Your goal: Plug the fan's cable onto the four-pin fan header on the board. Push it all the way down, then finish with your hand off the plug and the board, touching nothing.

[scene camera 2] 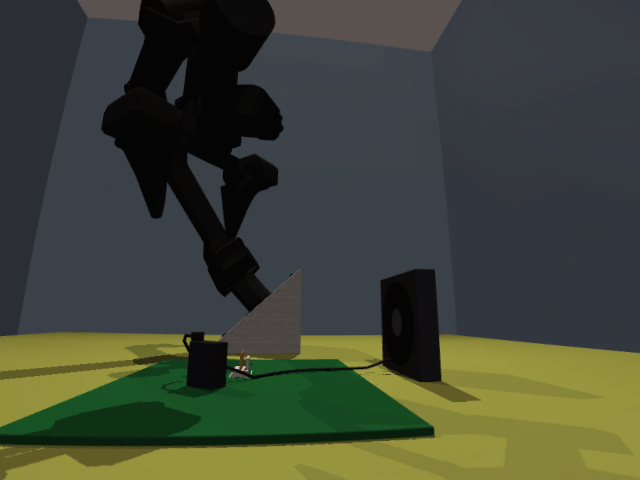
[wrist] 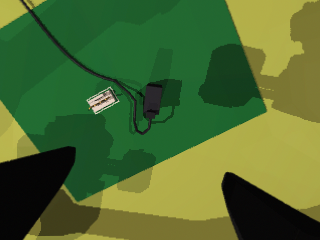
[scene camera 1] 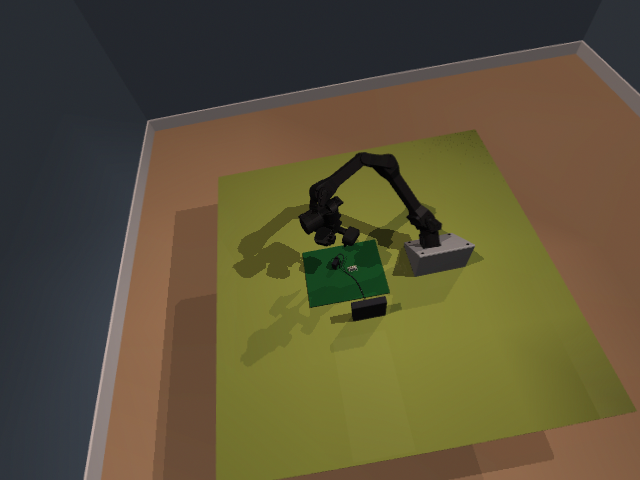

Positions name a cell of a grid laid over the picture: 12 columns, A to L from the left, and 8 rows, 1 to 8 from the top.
Labels:
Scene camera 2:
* gripper: D4
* black plug: D7
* black fan: H6
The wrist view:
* gripper: F6
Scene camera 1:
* gripper: G5

